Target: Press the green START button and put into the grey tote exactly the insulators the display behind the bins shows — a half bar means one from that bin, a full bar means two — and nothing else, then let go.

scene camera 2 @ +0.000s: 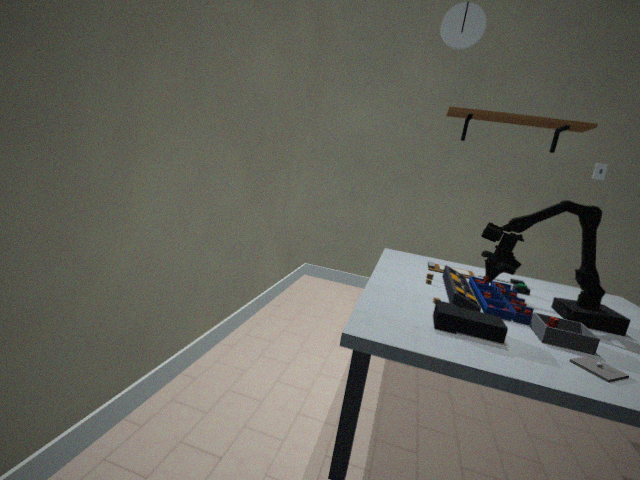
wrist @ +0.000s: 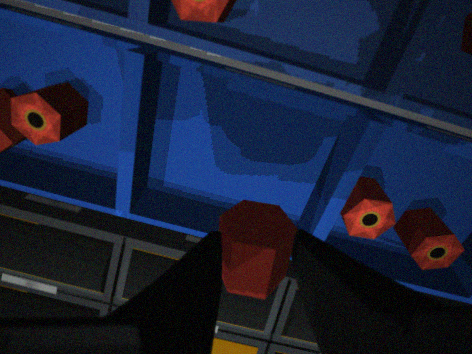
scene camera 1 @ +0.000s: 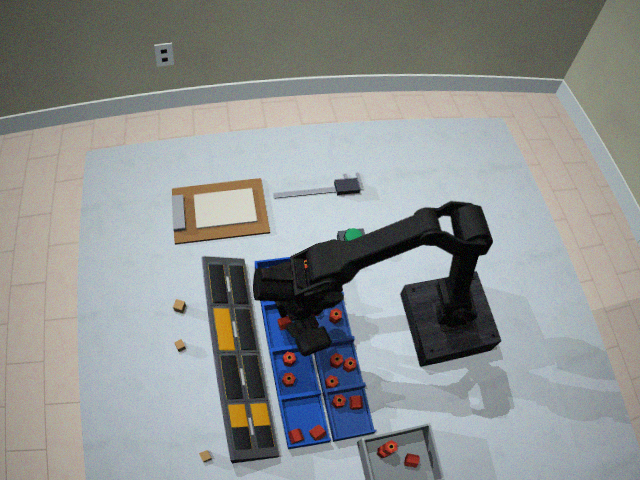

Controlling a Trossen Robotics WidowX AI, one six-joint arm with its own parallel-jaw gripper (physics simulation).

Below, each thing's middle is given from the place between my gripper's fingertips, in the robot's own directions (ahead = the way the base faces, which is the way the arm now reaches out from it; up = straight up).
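Labels:
Grey tote [scene camera 1: 419, 440]: my hand is 190 mm past it, 320 mm to the right of it and 50 mm above it. Grey hand tool [scene camera 1: 347, 185]: 140 mm behind my hand, 390 mm to the right of it, 60 mm below it.

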